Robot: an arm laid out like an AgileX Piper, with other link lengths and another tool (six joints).
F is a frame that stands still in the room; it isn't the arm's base.
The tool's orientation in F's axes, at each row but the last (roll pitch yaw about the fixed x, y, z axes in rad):
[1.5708, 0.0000, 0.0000]
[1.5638, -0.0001, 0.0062]
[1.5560, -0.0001, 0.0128]
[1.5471, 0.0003, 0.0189]
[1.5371, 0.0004, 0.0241]
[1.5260, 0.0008, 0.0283]
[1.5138, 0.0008, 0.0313]
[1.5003, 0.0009, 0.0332]
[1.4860, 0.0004, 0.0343]
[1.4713, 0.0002, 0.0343]
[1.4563, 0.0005, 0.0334]
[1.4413, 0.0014, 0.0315]
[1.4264, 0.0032, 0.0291]
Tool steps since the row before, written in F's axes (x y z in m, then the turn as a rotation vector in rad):
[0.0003, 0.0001, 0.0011, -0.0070, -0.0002, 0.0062]
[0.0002, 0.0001, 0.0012, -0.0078, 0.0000, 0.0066]
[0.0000, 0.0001, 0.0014, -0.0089, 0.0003, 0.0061]
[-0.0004, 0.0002, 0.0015, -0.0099, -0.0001, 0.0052]
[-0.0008, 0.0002, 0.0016, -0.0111, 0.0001, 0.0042]
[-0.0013, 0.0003, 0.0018, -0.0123, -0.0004, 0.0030]
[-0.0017, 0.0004, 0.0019, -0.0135, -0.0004, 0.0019]
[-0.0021, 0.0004, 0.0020, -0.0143, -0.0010, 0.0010]
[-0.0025, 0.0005, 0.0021, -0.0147, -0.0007, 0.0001]
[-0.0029, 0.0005, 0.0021, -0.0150, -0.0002, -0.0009]
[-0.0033, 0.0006, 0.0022, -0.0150, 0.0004, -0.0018]
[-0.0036, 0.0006, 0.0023, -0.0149, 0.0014, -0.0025]
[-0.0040, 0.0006, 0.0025, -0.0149, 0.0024, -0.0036]
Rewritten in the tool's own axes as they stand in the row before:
[0.0003, 0.0011, -0.0001, -0.0070, 0.0062, 0.0002]
[0.0002, 0.0012, -0.0001, -0.0078, 0.0066, 0.0000]
[0.0000, 0.0014, -0.0001, -0.0089, 0.0061, -0.0003]
[-0.0004, 0.0015, -0.0002, -0.0099, 0.0052, 0.0000]
[-0.0008, 0.0016, -0.0002, -0.0111, 0.0042, -0.0002]
[-0.0013, 0.0018, -0.0003, -0.0123, 0.0030, 0.0002]
[-0.0017, 0.0019, -0.0003, -0.0135, 0.0019, 0.0001]
[-0.0021, 0.0020, -0.0003, -0.0143, 0.0009, 0.0006]
[-0.0025, 0.0021, -0.0004, -0.0147, 0.0001, 0.0002]
[-0.0029, 0.0021, -0.0004, -0.0150, -0.0009, -0.0004]
[-0.0033, 0.0023, -0.0005, -0.0150, -0.0017, -0.0011]
[-0.0036, 0.0024, -0.0004, -0.0148, -0.0023, -0.0022]
[-0.0040, 0.0026, -0.0004, -0.0148, -0.0032, -0.0033]

